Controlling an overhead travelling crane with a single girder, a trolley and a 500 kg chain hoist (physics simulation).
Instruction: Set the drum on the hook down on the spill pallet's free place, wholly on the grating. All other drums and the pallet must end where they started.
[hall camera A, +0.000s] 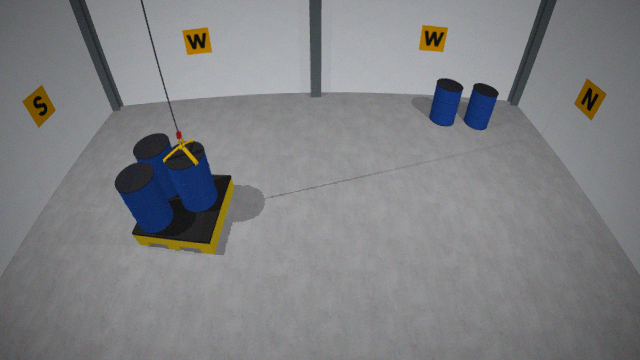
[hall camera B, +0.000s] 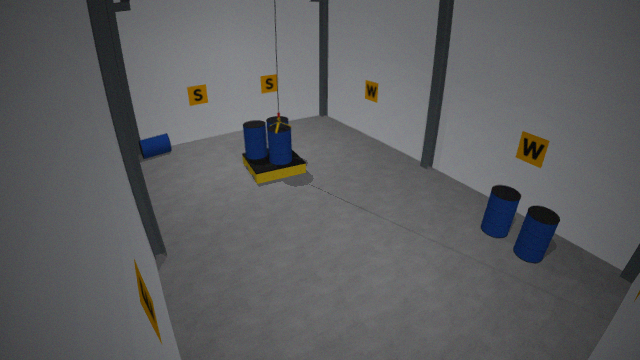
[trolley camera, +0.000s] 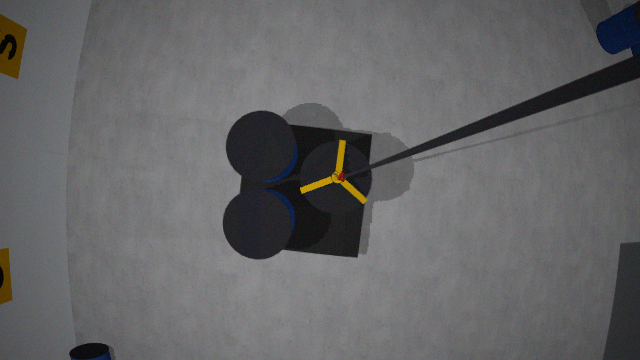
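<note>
The black-topped yellow spill pallet (hall camera A: 200, 233) (hall camera B: 280, 174) (trolley camera: 345, 240) carries three upright blue drums. My three-armed yellow gripper (hall camera A: 182, 150) (hall camera B: 278, 124) (trolley camera: 338, 176) is shut on the rim of one drum (hall camera A: 195, 182) (hall camera B: 280, 146) (trolley camera: 325, 165). This drum stands upright on the grating, its lid level with the other lids in the trolley view. A second drum (hall camera A: 147, 205) (trolley camera: 258, 225) and a third drum (hall camera A: 150, 146) (trolley camera: 261, 146) stand at the pallet's other side. Bare grating shows at the pallet's near right corner in hall camera A.
A drum (hall camera B: 155, 145) lies on its side near the S wall in hall camera B. Two more drums (hall camera A: 446, 102) (hall camera A: 481, 106) (hall camera B: 500, 211) (hall camera B: 536, 234) stand upright near the W wall. A drum (trolley camera: 90, 351) shows partly at the trolley view's lower left.
</note>
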